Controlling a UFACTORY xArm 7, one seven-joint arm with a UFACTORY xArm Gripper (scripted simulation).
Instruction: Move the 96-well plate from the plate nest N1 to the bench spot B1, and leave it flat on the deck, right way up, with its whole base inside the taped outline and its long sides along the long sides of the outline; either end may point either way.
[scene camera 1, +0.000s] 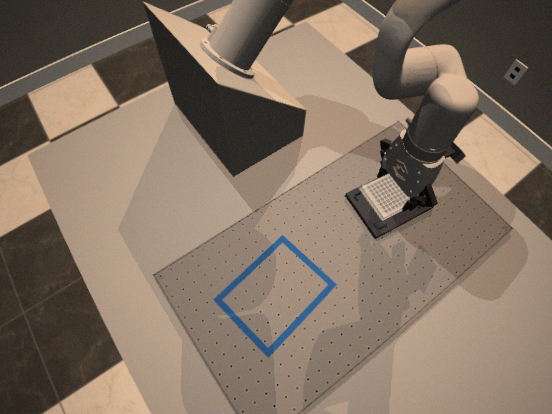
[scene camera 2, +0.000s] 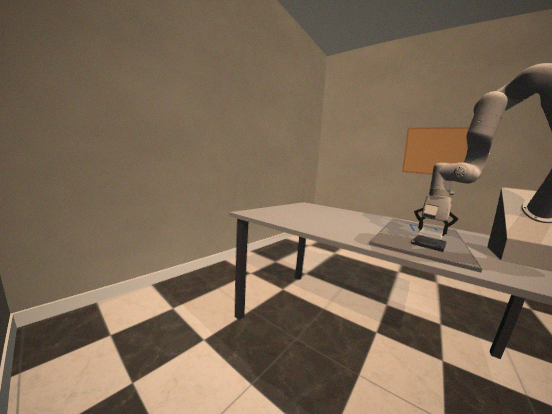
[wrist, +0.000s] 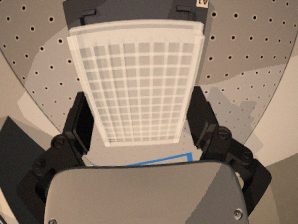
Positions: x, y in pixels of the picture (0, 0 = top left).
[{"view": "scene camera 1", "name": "my gripper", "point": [395, 191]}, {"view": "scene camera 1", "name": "white 96-well plate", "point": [376, 199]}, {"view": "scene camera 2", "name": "my gripper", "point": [431, 233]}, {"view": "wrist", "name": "my gripper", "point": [139, 100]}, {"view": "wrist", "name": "white 96-well plate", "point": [123, 118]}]
